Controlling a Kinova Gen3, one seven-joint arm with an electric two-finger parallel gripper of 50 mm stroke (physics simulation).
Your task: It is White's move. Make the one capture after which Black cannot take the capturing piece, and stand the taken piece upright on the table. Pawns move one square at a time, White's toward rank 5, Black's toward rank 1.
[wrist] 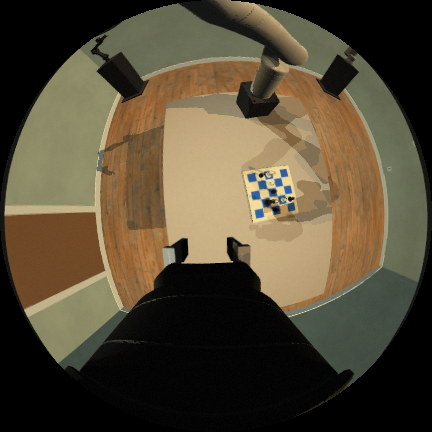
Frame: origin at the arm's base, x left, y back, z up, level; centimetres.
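Where they show: gripper, fingertip midpoint: [206, 245]; arm's base at its link origin: [260, 90].
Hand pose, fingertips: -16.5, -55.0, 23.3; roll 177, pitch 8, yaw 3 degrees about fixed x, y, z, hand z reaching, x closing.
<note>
Each offset is from my fingertips to the top centre of the thing, as dx, dy, dz. Level surfaces: height alone.
A small blue and cream chessboard {+21.5, +13.1, -40.0} [248, 195] lies on the beige table right of the middle of the wrist view. Small black and white pieces stand on it, too small to name by kind. A black piece {+16.4, +20.0, -36.8} [261, 175] and a white piece {+19.7, +20.6, -33.6} [269, 175] are near its top edge. A black piece {+21.8, +13.3, -36.8} [273, 191] is near the middle. A black piece {+29.8, +10.7, -35.6} [290, 199] is near the right edge, with a white piece {+26.2, +10.1, -36.8} [282, 199] beside it. More black pieces are lower down. My gripper [206, 245] is open and empty, high above the table, left of and below the board in the view.
The beige table {dz -40.6} [210, 150] surrounds the board. The arm's black base [256, 102] stands at the table's top edge in the view, with the pale arm above it. Two dark pedestals [121, 76] [338, 75] stand on the wooden floor [135, 260]. Shadows fall across the table and part of the board.
</note>
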